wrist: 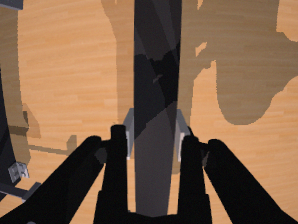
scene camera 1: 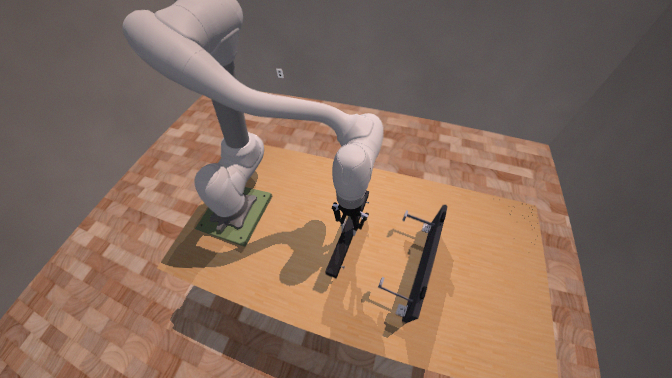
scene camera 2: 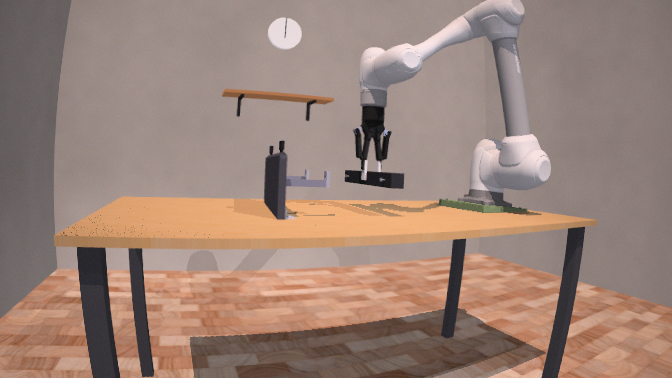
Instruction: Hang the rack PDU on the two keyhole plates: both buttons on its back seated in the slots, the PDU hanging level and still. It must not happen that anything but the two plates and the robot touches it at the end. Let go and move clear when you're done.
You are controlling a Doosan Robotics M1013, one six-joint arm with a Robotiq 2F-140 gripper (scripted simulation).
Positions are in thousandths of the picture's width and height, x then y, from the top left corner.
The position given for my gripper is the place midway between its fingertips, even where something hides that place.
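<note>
My gripper (scene camera 2: 551,478), also in wrist view (wrist: 518,533). Rack PDU (scene camera 1: 498,705), also in scene camera 2 (scene camera 2: 581,478).
</note>
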